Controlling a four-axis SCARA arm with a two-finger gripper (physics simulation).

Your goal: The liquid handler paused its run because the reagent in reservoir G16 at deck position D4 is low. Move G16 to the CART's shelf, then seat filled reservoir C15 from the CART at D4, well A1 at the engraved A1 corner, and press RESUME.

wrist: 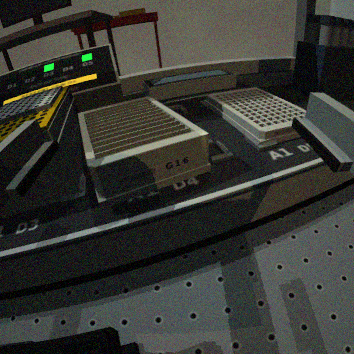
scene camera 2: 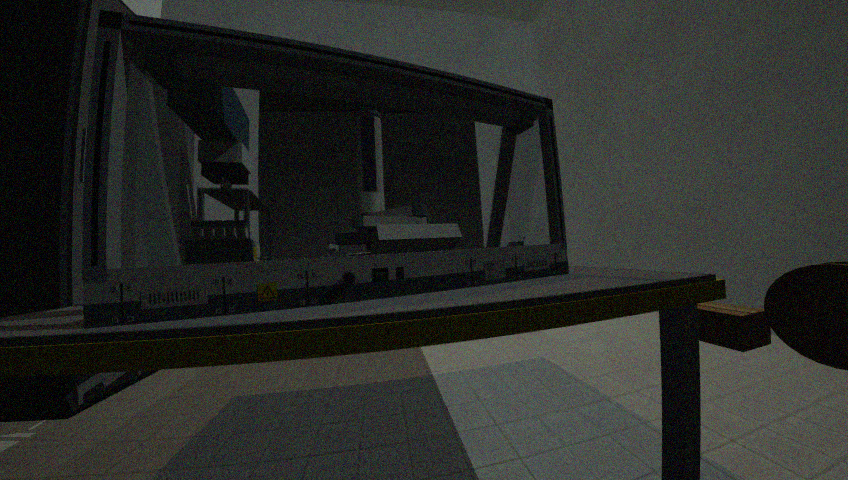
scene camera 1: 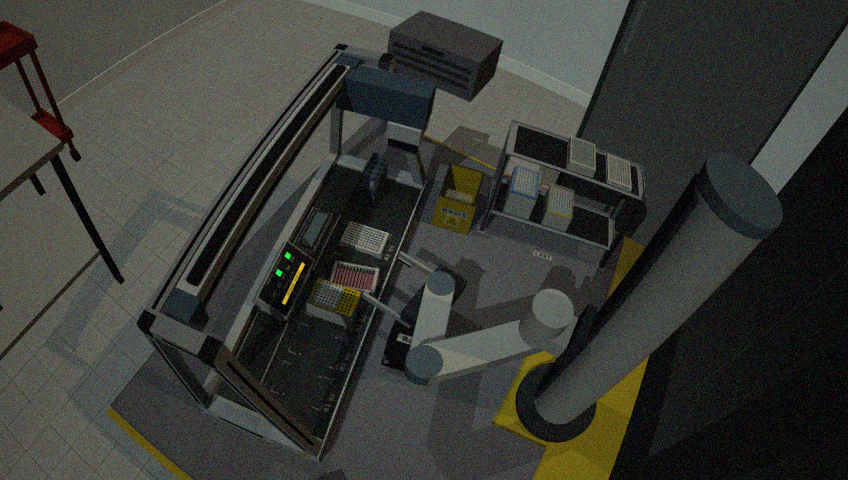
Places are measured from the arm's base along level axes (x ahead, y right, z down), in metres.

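Where they show: gripper, fingertip midpoint: (wrist: 169,115) (scene camera 2: 354,245) (scene camera 1: 381,273); arm's base, link origin: (scene camera 1: 556,403).
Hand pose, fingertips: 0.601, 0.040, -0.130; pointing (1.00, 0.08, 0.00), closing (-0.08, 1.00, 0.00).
Each offset is from my fingertips to the centre of the thing, as dx, dy, dz. "spot": to the spot under its first point.
Reservoir G16 @(+0.065, -0.036, +0.040) (scene camera 1: 355,277) (wrist: 182,160), pale with a ribbed top, sits at D4 on the deck, its label facing the wrist camera. My gripper (scene camera 1: 383,275) (wrist: 169,115) is open and empty, its fingers spread wide to either side of G16 and apart from it. The left finger overlaps the yellow rack in the wrist view. The CART @(spot: -0.149, +0.387, -0.080) (scene camera 1: 495,190) stands at the right rear; two pale plates or reservoirs @(-0.342, +0.516, -0.248) (scene camera 1: 581,155) @(-0.468, +0.546, -0.240) (scene camera 1: 618,171) are on its upper level, but I cannot read which is C15. A black box @(-0.147, -0.102, +0.090) (scene camera 1: 393,352) with a partly hidden label lies beneath the arm; RESUME is not readable.
A yellow tip rack @(+0.066, -0.133, +0.027) (scene camera 1: 334,299) (wrist: 50,117) is beside G16 at D3, and a white well plate @(+0.120, +0.108, +0.052) (scene camera 1: 365,236) (wrist: 260,110) is at D5. The status panel (scene camera 1: 269,292) (wrist: 107,65) shows two green lights and an amber bar. A yellow waste bin @(-0.040, +0.411, +0.050) (scene camera 1: 455,217) stands left of the CART.
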